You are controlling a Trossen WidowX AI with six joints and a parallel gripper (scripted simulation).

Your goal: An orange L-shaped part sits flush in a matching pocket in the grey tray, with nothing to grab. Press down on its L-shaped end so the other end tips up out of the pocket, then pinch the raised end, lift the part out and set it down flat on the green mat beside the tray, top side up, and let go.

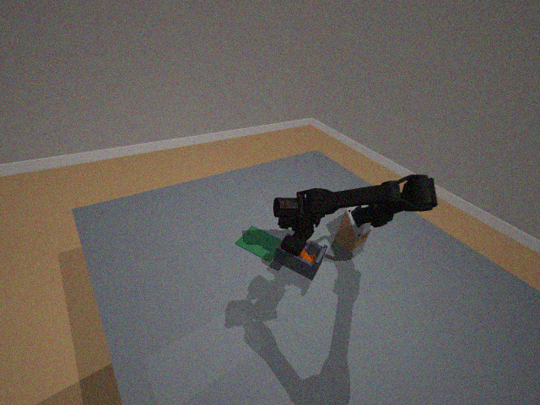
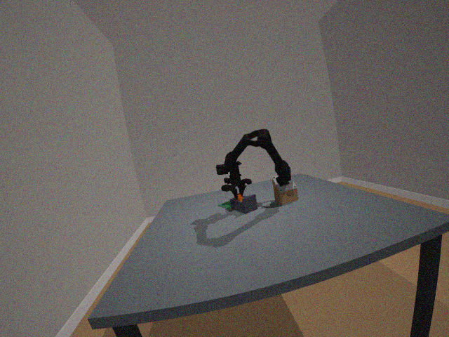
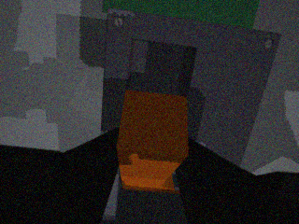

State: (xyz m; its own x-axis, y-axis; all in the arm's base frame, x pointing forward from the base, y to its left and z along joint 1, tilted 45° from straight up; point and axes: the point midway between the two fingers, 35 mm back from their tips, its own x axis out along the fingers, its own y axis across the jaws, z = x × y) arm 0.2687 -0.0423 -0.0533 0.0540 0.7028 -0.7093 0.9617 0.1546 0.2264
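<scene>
The green mat lies 2 cm ahead of my gripper tip, 14 cm to the right of it and 8 cm below it. The rest, counted from my gripper tip: orange L-shaped part (2 cm behind, 3 cm to the left, 3 cm below).
</scene>
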